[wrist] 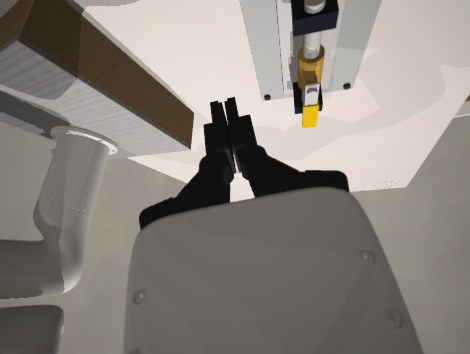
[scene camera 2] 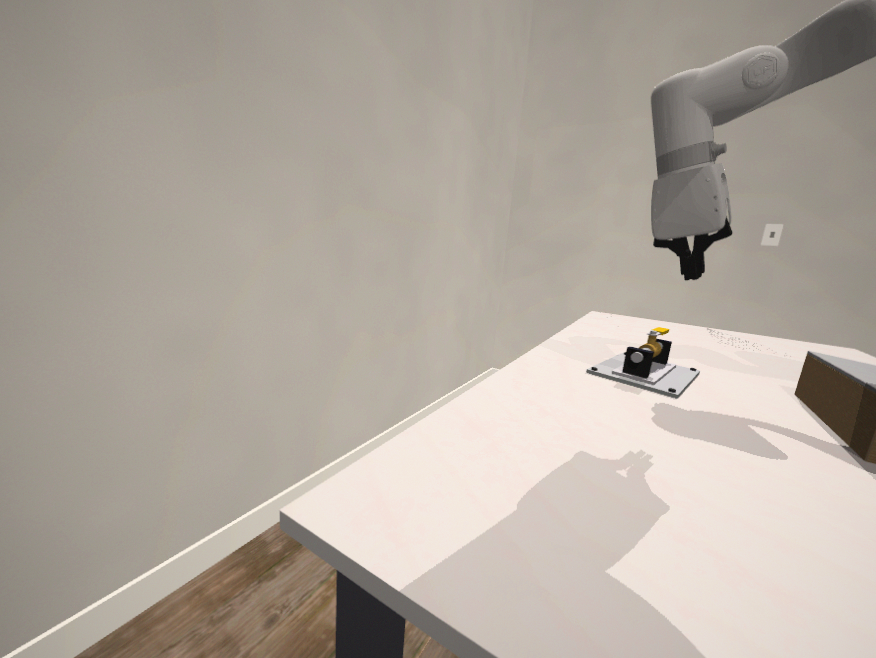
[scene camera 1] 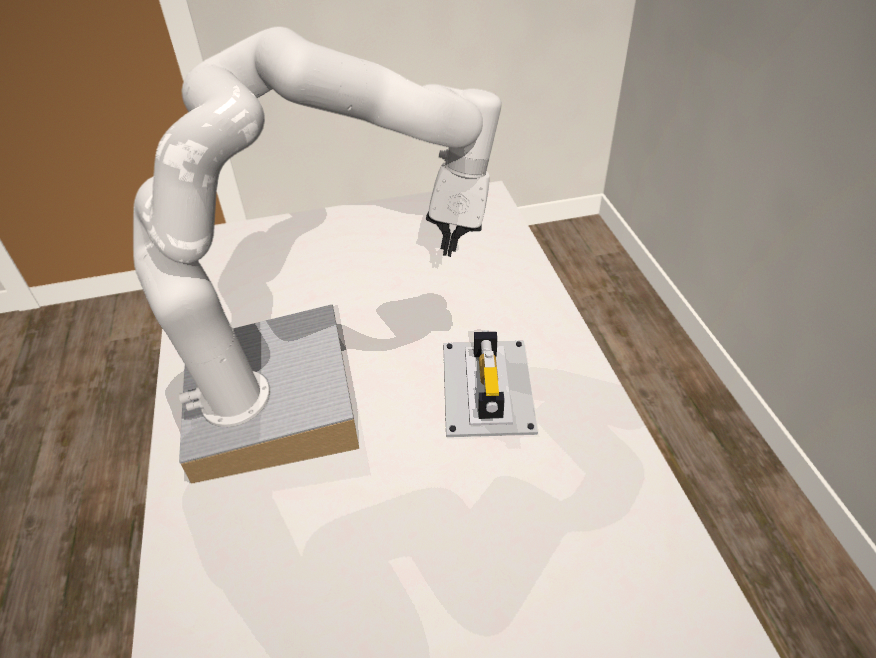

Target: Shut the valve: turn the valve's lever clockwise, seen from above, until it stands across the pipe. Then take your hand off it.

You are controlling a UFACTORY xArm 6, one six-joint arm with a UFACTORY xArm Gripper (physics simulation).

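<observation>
The valve's yellow lever (scene camera 1: pixel 490 380) (scene camera 2: pixel 660 330) (wrist: pixel 310 115) lies along the pipe, in line with it, and points toward the near black end block in the scene camera 1 view. The brass valve body (scene camera 2: pixel 649 349) (wrist: pixel 310 67) sits between two black blocks on a grey base plate (scene camera 1: pixel 456 403) (scene camera 2: pixel 609 373) (wrist: pixel 261 60). My gripper (scene camera 1: pixel 448 253) (scene camera 2: pixel 691 276) (wrist: pixel 226 115) is shut and empty. It hangs well above the table, behind the valve in the scene camera 1 view, and touches neither lever nor valve.
The arm stands on a grey-topped wooden block (scene camera 1: pixel 304 368) (scene camera 2: pixel 832 403) (wrist: pixel 130 95) to the left of the valve in the scene camera 1 view. The plate rests on the white table (scene camera 1: pixel 566 566) (scene camera 2: pixel 439 509), with dark bolts at its corners. The table's right edge runs beyond the plate.
</observation>
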